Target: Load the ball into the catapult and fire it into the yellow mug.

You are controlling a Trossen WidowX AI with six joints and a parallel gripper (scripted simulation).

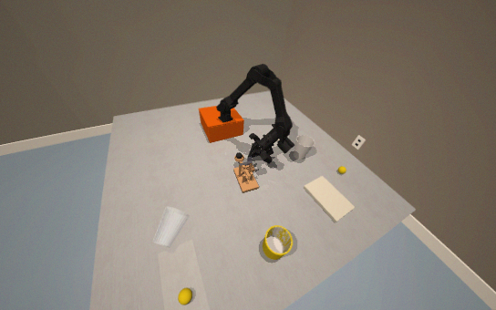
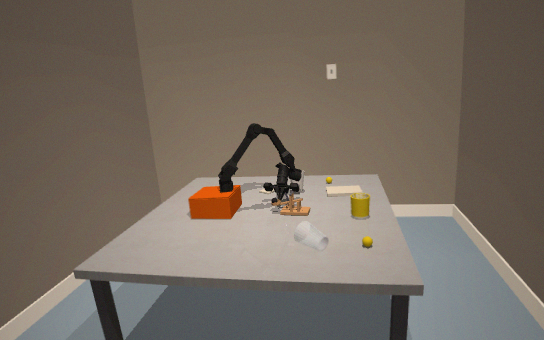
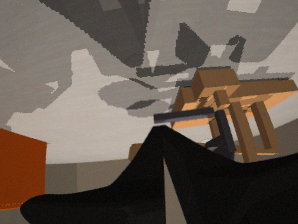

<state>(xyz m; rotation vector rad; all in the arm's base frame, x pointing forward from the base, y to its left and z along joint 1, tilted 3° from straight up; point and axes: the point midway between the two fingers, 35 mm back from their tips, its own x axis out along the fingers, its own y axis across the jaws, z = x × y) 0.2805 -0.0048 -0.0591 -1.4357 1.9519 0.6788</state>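
My gripper tip is 4 cm to the left of the small black ball, 3 cm past it and 2 cm below it. From my gripper tip the other things lie so: wooden catapult (5 cm ahead, 4 cm to the right, 1 cm above); then yellow mug (39 cm ahead, 17 cm to the right, 1 cm below); then small beige tile (30 cm to the left, 6 cm behind, 3 cm below).
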